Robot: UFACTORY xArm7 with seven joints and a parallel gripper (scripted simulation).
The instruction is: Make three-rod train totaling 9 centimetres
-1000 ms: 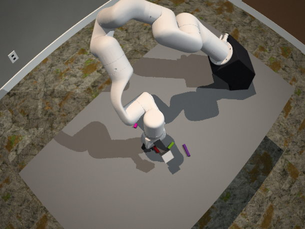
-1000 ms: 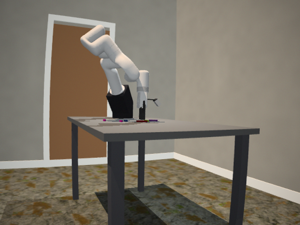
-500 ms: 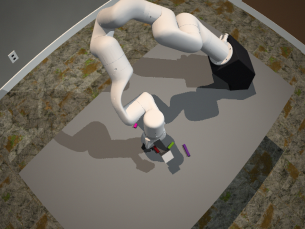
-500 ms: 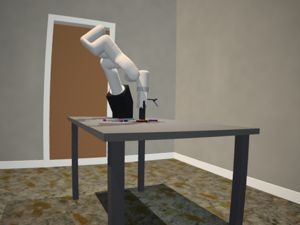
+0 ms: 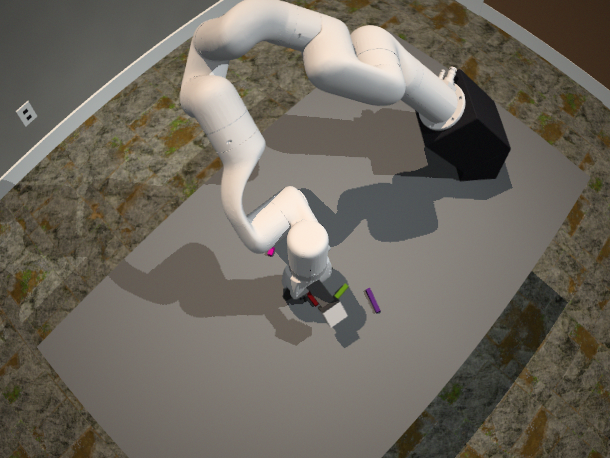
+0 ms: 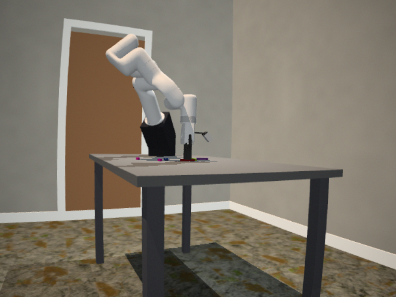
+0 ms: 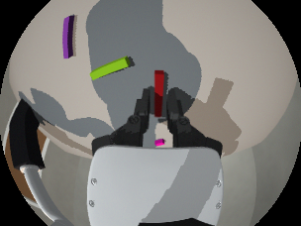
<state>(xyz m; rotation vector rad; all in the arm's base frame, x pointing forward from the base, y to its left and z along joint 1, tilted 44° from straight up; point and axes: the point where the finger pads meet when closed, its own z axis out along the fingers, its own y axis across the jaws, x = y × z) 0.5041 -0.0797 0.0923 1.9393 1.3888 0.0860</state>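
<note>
My hand is 2 cm above the red rod. Also, from my hand: lime rod 6 cm to the left, 3 cm behind, 2 cm below; purple rod 14 cm to the left, 5 cm behind, 2 cm below; blue rod 9 cm behind, 7 cm to the right, 2 cm below.
</note>
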